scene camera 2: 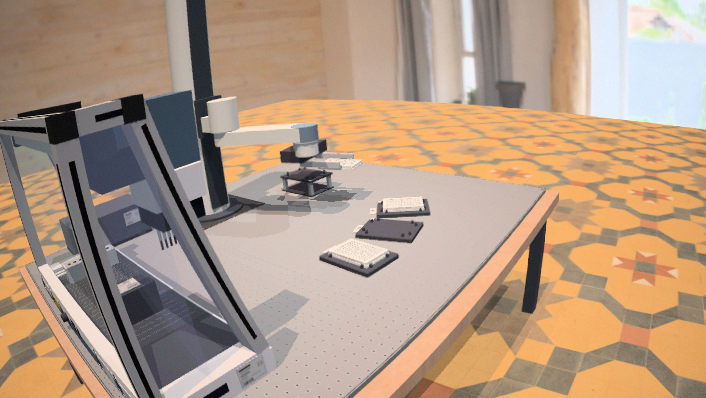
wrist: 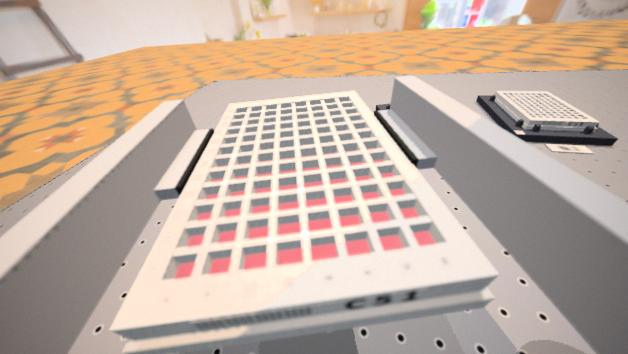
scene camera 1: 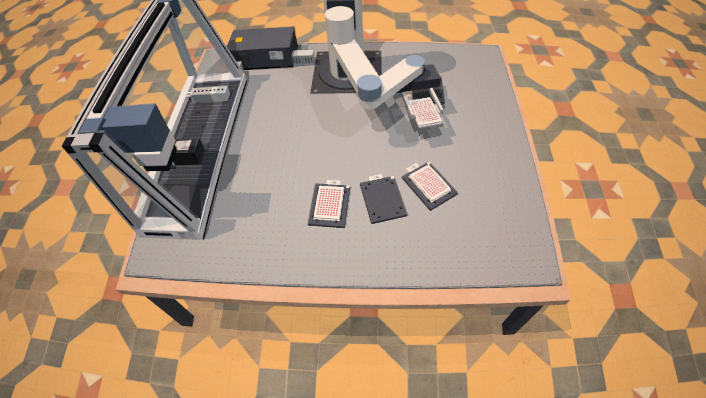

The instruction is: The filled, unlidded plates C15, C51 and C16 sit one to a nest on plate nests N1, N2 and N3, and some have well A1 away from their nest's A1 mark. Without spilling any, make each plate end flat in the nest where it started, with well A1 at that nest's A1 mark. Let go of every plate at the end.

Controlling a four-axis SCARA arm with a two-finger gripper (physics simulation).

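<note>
My gripper [scene camera 1: 424,109] [wrist: 293,108] is shut on plate C51 [scene camera 1: 426,112] [scene camera 2: 346,163] [wrist: 295,190], by its long sides, high above the table. C51 looks level, with red liquid in its wells; its label faces the wrist camera. In scene camera 1, the middle nest [scene camera 1: 383,201] [scene camera 2: 392,230] is bare. A white unlidded plate [scene camera 1: 330,202] [scene camera 2: 359,251] sits in the left nest [scene camera 1: 327,224] [scene camera 2: 369,272], and another [scene camera 1: 430,183] [scene camera 2: 402,204] in the right nest [scene camera 1: 432,206] [scene camera 2: 400,214]. Their labels and the A1 letters are too small to read.
A two-level dark stand [scene camera 2: 306,174] stands below and beside the gripper. A large framed gantry machine [scene camera 1: 223,165] stands along the left of the table [scene camera 1: 300,260] [scene camera 2: 325,310]. A black box [scene camera 1: 265,49] stands at the back, left of the arm's column.
</note>
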